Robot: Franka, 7 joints.
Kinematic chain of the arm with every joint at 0, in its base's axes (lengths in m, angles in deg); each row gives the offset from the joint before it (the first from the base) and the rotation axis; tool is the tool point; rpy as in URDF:
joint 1: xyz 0 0 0.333 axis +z
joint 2: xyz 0 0 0 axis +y
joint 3: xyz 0 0 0.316 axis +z
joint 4: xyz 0.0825 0 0 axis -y
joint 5: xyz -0.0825 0 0.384 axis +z
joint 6: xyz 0 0 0 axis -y
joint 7: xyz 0.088 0 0 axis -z
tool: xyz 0 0 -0.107 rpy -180 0 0
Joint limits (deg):
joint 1: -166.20..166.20
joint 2: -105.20..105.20
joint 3: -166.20..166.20
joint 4: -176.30..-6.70
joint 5: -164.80..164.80
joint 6: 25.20..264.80
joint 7: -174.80..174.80
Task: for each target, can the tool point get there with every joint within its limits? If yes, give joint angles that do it. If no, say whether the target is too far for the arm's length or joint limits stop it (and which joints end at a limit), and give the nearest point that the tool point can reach.
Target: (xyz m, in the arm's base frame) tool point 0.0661 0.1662 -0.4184
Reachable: no: joint limits stop it (at a limit: joint 2) | nearest point 0.0704 0.1770 -0.3526 | short by 0.067 m
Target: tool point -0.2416 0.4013 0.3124
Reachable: yes | joints 62.32 -5.44 63.59 -147.37 38.77 165.81 -55.54
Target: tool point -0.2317 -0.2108 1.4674
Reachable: no: too far | nearest point -0.1689 -0.1537 1.1599 | short by 0.319 m
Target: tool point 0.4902 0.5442 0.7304
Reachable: yes | joints 73.40 74.92 -114.91 -48.87 51.94 173.66 96.67
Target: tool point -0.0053 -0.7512 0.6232
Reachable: yes | joints -68.21 33.20 -36.58 -62.54 -104.15 150.96 -18.29
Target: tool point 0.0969 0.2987 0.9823
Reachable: yes | joints -67.26 -75.12 16.22 -91.24 -76.20 157.19 42.00
